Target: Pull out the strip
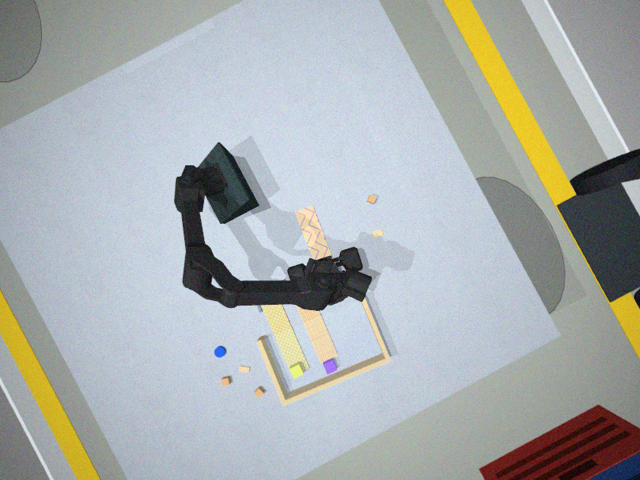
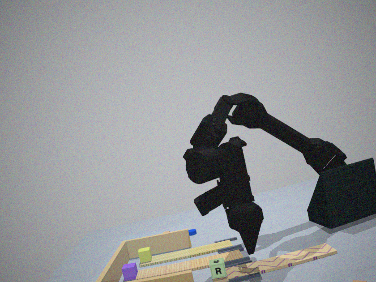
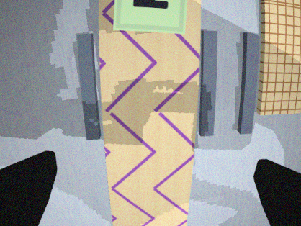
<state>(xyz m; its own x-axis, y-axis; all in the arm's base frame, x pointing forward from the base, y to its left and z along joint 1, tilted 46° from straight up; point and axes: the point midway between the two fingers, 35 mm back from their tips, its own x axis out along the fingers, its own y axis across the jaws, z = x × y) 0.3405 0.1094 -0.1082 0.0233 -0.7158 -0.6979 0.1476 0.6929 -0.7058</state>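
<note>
Now: the labelled cube 70 mm ahead of my gripper tip and 30 mm below it. From my gripper tip the other things lie so: orange grid strip 120 mm ahead, 100 mm to the right, 50 mm below; blue disc 90 mm ahead, 380 mm to the right, 50 mm below.
</note>
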